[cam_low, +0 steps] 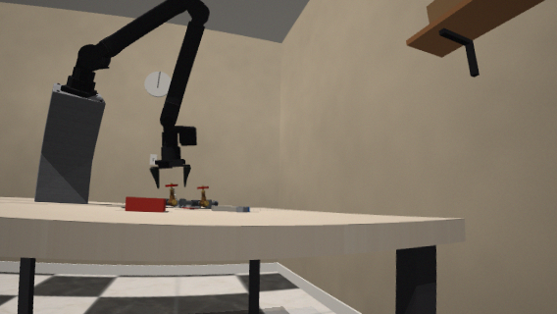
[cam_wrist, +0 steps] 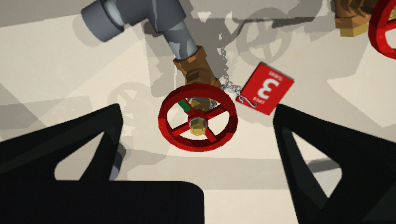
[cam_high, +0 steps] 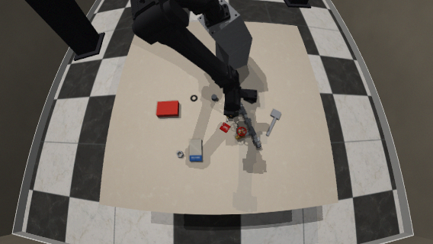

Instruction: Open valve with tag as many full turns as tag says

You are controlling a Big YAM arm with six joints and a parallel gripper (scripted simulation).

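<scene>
Now: the red tag 60 mm ahead of my hand, 50 mm to the right of it and 80 mm below it. Round my hand: blue box (160 mm ahead, 210 mm to the right, 70 mm below); then red block (80 mm behind, 340 mm to the right, 70 mm below); then grey hammer-like tool (60 mm ahead, 230 mm to the left, 80 mm below).
</scene>
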